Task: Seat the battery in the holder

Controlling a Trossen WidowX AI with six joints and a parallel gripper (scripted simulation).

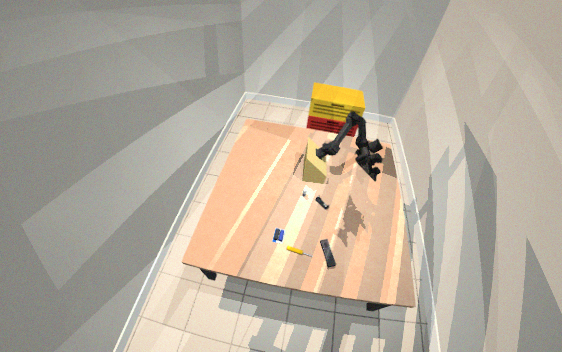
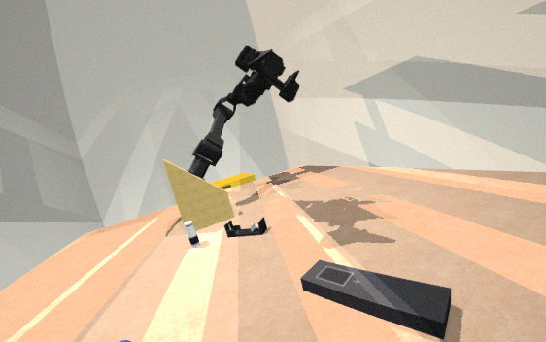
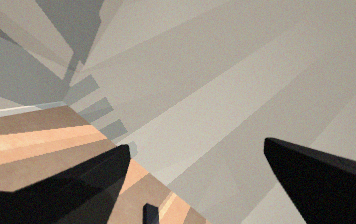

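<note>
My gripper tip is 12 cm past the battery, 30 cm to the left of it and 34 cm above it. The rest, counted from my gripper tip: long black block (27 cm ahead, 17 cm to the right, 36 cm below); yellow screwdriver (28 cm ahead, 32 cm to the right, 36 cm below).
</note>
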